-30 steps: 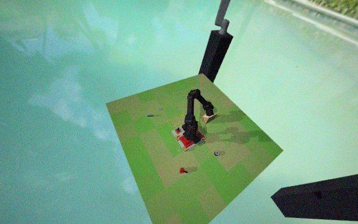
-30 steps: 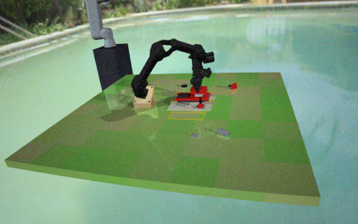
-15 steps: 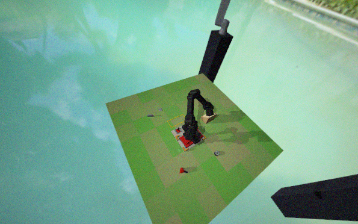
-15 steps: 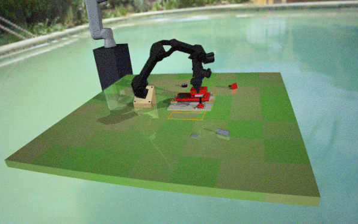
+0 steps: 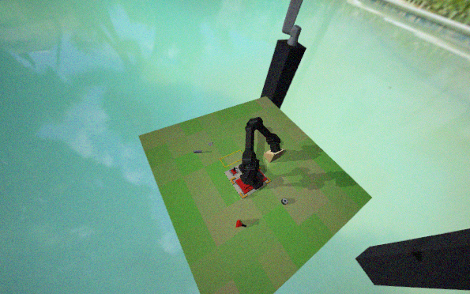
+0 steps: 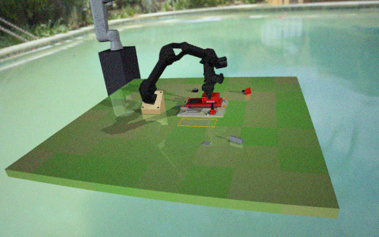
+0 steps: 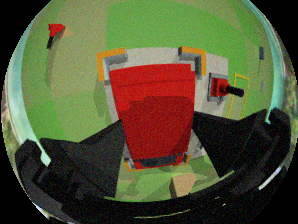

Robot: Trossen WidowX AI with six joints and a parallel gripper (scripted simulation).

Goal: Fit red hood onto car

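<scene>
My gripper tip is now 2 cm above the grey engine block. The rest, counted from my gripper tip: red hood 1 cm above; grey chip 11 cm ahead, 42 cm to the right, 5 cm below; grey wheel 18 cm behind, 21 cm to the left, 4 cm below.
</scene>
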